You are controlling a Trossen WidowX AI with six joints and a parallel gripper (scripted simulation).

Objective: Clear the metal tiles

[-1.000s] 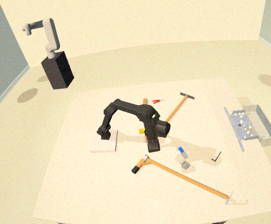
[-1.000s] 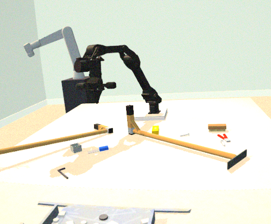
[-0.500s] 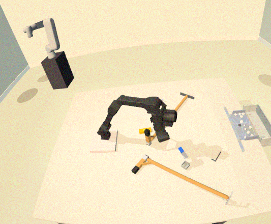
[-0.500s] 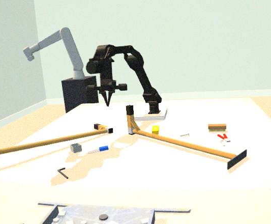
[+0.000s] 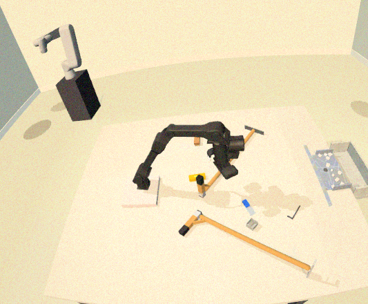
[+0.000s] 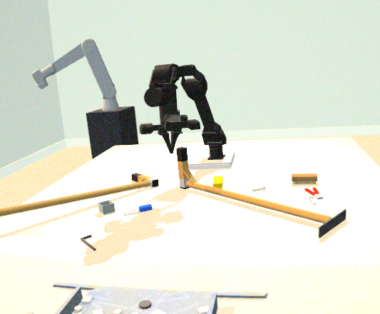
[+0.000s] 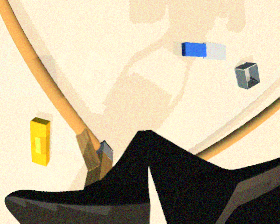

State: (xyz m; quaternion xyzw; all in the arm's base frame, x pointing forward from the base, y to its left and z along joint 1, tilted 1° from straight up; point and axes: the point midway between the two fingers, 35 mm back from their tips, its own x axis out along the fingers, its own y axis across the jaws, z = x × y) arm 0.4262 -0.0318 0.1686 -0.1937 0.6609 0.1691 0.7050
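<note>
The long scraper is 240 mm to the left of my gripper tip, 90 mm below it and 30 mm ahead of it. Also, from my gripper tip: yellow block (150 mm behind, 140 mm below, 120 mm to the left); then blue marker (150 mm below, 120 mm ahead, 80 mm to the right); then small grey box (180 mm to the right, 150 mm below, 140 mm ahead).
</note>
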